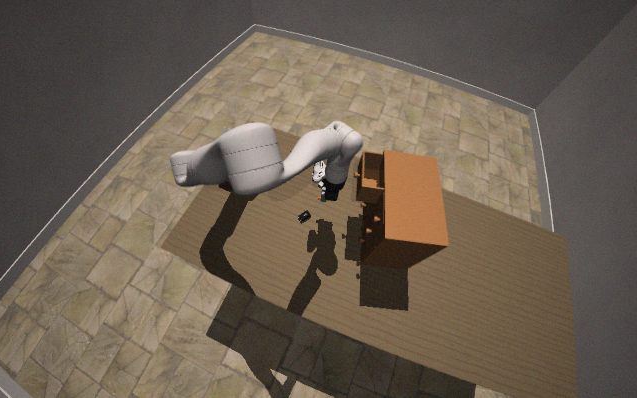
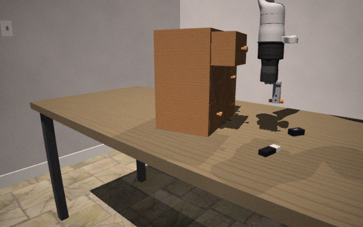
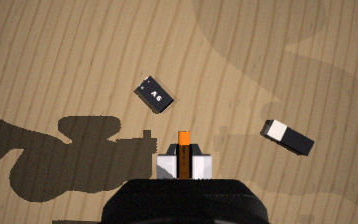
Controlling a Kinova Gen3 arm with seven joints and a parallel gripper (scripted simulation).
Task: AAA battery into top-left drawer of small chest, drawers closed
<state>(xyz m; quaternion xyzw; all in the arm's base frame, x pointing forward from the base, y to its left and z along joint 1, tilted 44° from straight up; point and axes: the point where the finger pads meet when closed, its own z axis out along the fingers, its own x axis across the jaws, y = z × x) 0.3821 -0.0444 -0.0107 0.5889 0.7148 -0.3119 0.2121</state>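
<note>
My gripper is now 110 mm above the small dark block, 60 mm to the left of it and 60 mm past it. From my hand the other things lie so: black-and-white block 140 mm to the left, 120 mm below, 40 mm behind; then AAA battery 10 mm below.
</note>
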